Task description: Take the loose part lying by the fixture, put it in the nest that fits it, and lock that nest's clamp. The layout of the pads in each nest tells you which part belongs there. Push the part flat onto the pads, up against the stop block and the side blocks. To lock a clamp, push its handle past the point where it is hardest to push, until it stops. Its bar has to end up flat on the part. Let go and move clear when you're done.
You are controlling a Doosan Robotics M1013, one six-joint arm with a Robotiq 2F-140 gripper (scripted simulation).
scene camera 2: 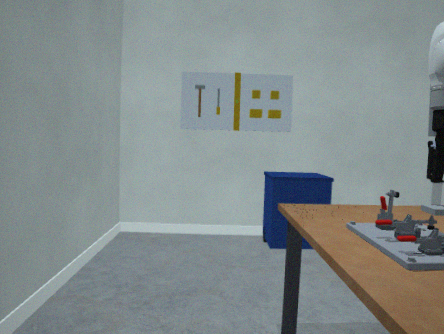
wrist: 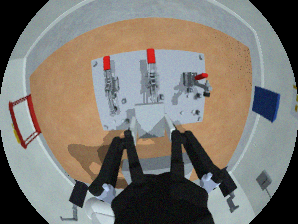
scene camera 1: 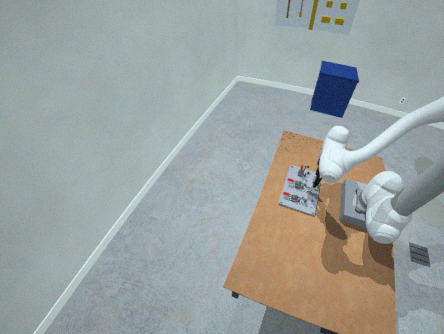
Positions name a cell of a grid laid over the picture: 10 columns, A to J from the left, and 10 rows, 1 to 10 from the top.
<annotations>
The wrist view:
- my gripper: F6
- grey part: F6
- grey fixture plate: E4
</annotations>
